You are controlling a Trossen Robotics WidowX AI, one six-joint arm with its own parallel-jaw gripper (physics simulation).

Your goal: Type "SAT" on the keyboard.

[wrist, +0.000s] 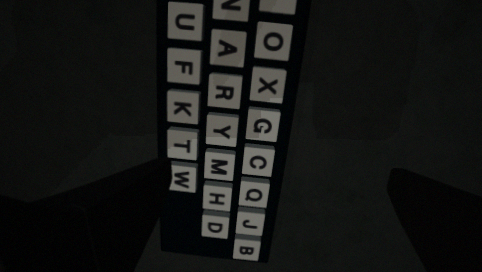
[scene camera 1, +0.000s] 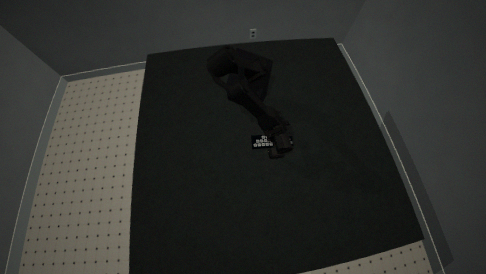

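Where they show: gripper, fingertip midpoint: (wrist: 280, 173) (scene camera 1: 269, 143); arm's base at its link origin: (scene camera 1: 259, 67).
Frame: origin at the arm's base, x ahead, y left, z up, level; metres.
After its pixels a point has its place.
A dark keyboard (scene camera 1: 254, 138) {x 0.226, y -0.118, z -0.212 m} (wrist: 180, 220) {x 0.227, y -0.106, z -0.212 m} with white lettered keys lies on the dark table, partly hidden under the arm in the scene view. In the wrist view its rows run top to bottom, with the letters turned sideways. The A key (wrist: 228, 48) {x 0.280, y -0.021, z -0.207 m} is in the middle row near the top, and the T key (wrist: 182, 144) {x 0.246, y -0.059, z -0.207 m} is in the left row. The S key does not show in the wrist view. My gripper (wrist: 280, 173) {x 0.290, y -0.072, z -0.182 m} is wide open and empty, above the keyboard. Its left finger tip overlaps the left edge beside the T and W (wrist: 183, 178) {x 0.240, y -0.077, z -0.207 m} keys; its right finger is beyond the keyboard's right side.
The dark table (scene camera 1: 210, 210) {x 0.449, y -0.434, z -0.223 m} carries the arm's base (scene camera 1: 252, 67) near its back edge. The arm (scene camera 1: 252, 105) {x 0.266, y -0.171, z 0.164 m} reaches forward over the keyboard. A pale dotted floor (scene camera 1: 85, 175) shows at the left, and grey walls with a socket (scene camera 1: 253, 33) stand behind. The scene is dim.
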